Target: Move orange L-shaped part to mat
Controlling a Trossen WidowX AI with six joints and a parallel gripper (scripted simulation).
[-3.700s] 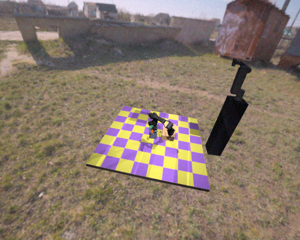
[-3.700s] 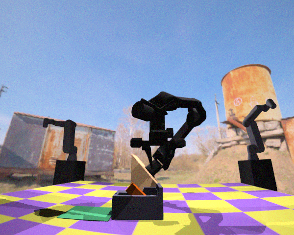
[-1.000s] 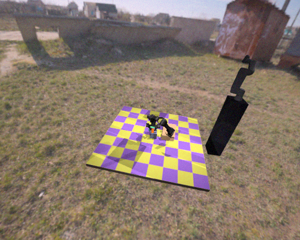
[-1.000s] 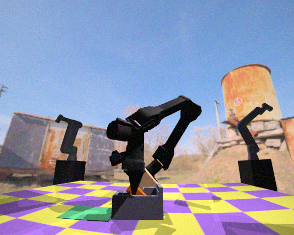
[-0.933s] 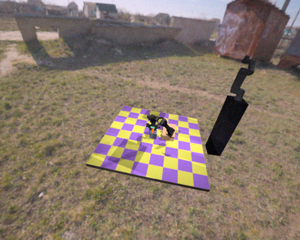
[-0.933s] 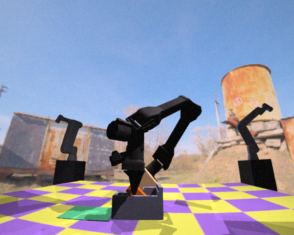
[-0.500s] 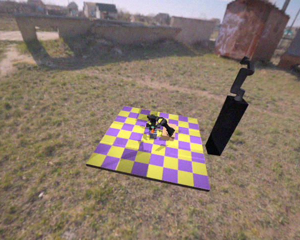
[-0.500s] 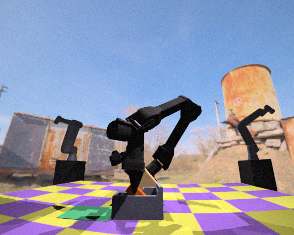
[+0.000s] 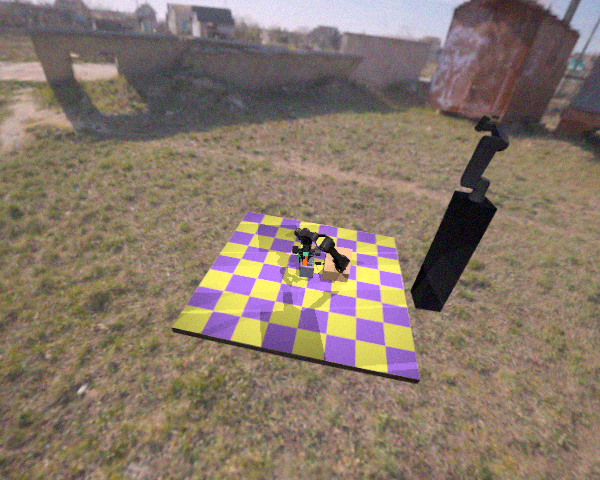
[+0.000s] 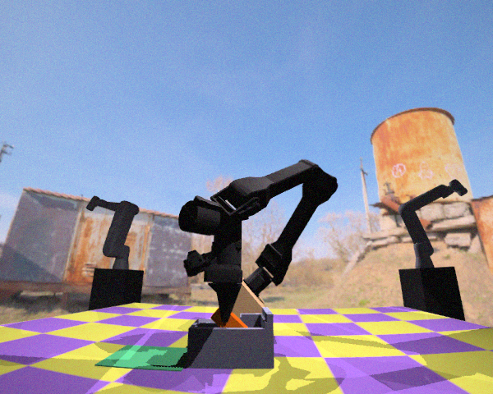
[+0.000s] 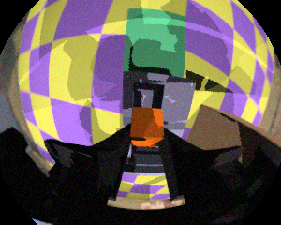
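My gripper tip is 140 mm to the left of the green mat and 90 mm above it. From my gripper tip the other things lie so: orange L-shaped part 20 mm behind, 30 mm to the left, 30 mm below.
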